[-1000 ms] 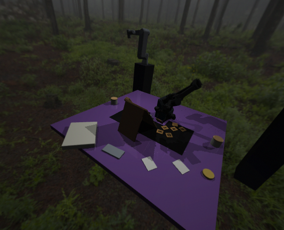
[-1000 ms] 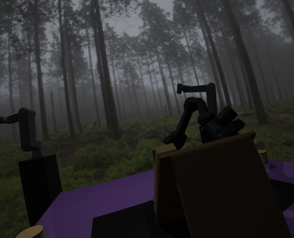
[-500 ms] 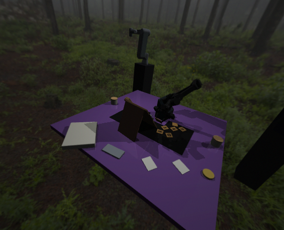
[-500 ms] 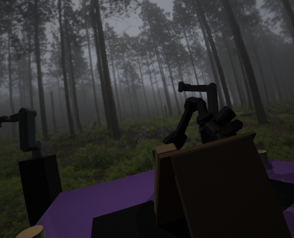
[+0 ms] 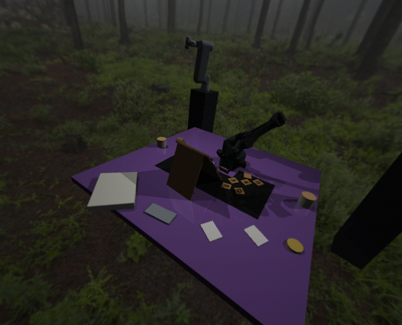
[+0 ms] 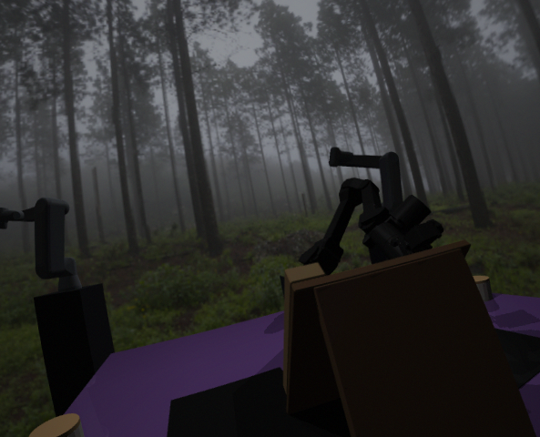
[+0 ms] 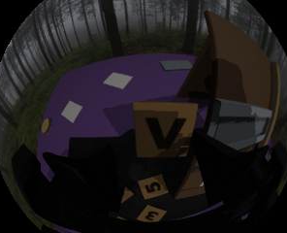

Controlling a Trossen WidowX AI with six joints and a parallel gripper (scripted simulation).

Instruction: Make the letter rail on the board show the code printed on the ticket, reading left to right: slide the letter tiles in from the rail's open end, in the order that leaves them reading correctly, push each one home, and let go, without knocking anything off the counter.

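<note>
Right now the white ticket is 60 mm behind my gripper tip, 140 mm to the right of it and 90 mm below it. The rest, counted from my gripper tip: black mat (150 mm behind, 140 mm to the right, 170 mm below); then grey card (370 mm ahead, 90 mm to the right, 160 mm below); then tan letter tile marked v (right at my gripper tip).
</note>
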